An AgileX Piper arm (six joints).
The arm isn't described. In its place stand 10 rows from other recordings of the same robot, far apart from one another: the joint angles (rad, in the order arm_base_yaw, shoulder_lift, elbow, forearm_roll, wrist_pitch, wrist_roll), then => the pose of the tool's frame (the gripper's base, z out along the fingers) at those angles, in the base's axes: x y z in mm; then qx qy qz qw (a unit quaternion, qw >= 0).
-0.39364, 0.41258, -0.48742, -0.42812, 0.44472, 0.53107 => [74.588 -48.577 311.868 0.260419 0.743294 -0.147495 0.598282]
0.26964, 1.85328, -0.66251, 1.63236, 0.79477, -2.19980 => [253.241 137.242 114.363 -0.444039 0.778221 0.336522 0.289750]
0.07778, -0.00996, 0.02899, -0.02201, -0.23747, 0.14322 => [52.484 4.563 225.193 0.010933 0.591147 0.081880 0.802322]
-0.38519, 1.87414, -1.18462, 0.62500, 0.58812, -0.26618 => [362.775 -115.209 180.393 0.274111 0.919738 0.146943 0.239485]
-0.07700, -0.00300, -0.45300, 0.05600, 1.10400, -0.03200 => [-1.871 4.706 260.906 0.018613 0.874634 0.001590 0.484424]
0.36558, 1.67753, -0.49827, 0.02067, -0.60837, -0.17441 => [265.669 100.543 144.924 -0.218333 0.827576 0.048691 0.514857]
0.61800, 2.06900, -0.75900, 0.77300, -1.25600, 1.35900 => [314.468 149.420 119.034 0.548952 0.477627 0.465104 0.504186]
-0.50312, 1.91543, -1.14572, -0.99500, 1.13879, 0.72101 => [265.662 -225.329 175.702 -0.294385 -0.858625 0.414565 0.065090]
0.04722, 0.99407, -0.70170, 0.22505, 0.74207, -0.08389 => [180.954 22.290 278.863 -0.006579 0.947374 0.092010 0.306552]
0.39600, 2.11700, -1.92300, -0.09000, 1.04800, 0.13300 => [434.666 174.047 256.463 -0.141973 0.967190 0.012644 0.210302]
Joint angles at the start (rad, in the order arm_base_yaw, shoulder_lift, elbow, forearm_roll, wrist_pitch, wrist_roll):
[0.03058 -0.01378 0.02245 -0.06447 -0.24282 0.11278]
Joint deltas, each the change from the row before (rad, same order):
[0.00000 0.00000 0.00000 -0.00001 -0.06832 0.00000]
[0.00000 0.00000 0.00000 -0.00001 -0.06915 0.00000]
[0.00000 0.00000 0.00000 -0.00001 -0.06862 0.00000]
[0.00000 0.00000 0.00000 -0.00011 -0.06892 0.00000]
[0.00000 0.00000 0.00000 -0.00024 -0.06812 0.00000]
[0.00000 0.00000 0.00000 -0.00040 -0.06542 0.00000]
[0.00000 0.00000 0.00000 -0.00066 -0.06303 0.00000]
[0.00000 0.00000 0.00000 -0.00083 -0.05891 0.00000]
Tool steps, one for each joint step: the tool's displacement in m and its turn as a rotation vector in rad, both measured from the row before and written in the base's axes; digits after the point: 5 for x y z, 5 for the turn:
[-0.00217 0.00032 0.00581 0.00173 -0.06816 0.00439]
[-0.00260 0.00030 0.00572 0.00175 -0.06899 0.00444]
[-0.00296 0.00028 0.00549 0.00174 -0.06846 0.00441]
[-0.00335 0.00026 0.00529 0.00164 -0.06876 0.00442]
[-0.00366 0.00024 0.00499 0.00149 -0.06796 0.00437]
[-0.00383 0.00022 0.00455 0.00126 -0.06527 0.00421]
[-0.00396 0.00021 0.00414 0.00094 -0.06290 0.00407]
[-0.00393 0.00019 0.00364 0.00066 -0.05879 0.00383]

